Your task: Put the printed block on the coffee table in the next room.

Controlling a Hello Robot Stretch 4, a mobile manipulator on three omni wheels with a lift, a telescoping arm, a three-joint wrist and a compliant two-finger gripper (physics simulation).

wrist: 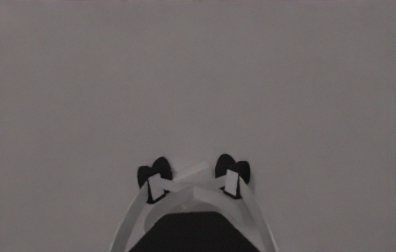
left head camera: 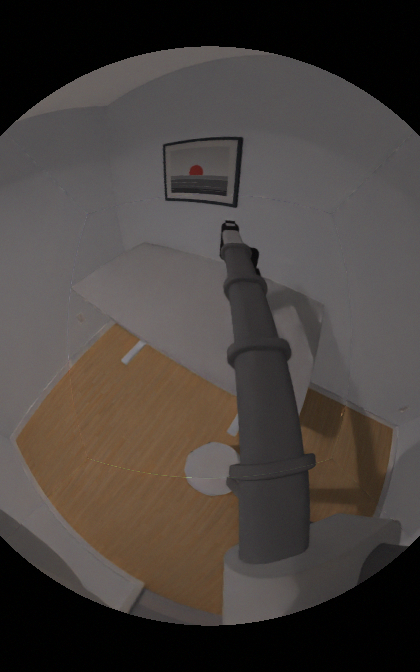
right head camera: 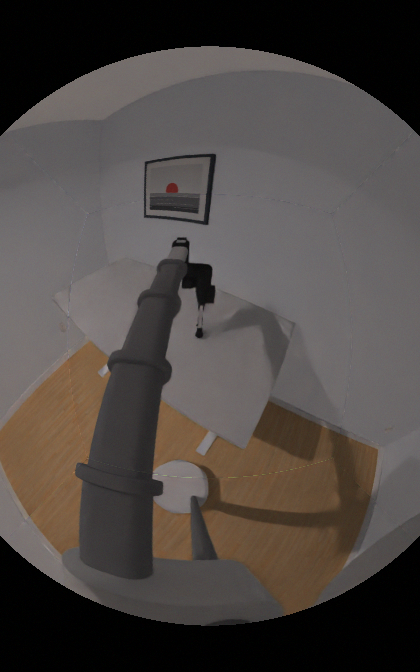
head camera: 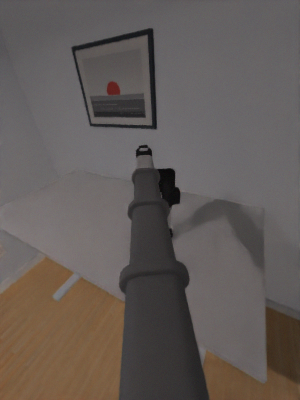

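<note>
My gripper [wrist: 193,171] [right head camera: 199,332] points straight down at the white table [head camera: 82,214] [left head camera: 165,290] [right head camera: 240,380] [wrist: 193,64], with its tips at the table top near the back edge. In the wrist view the fingers have drawn in around a small pale block [wrist: 192,161] that hardly stands out from the table. It looks like the printed block, partly hidden by the gripper's crossed strips. In the head view my arm [head camera: 153,268] hides most of the gripper. No coffee table is in view.
A framed picture [head camera: 118,78] hangs on the wall just behind the table. A wooden floor [head camera: 53,339] lies in front. A white table foot [head camera: 66,286] sticks out onto the floor at the left. My base [left head camera: 210,470] stands close to the table's front edge.
</note>
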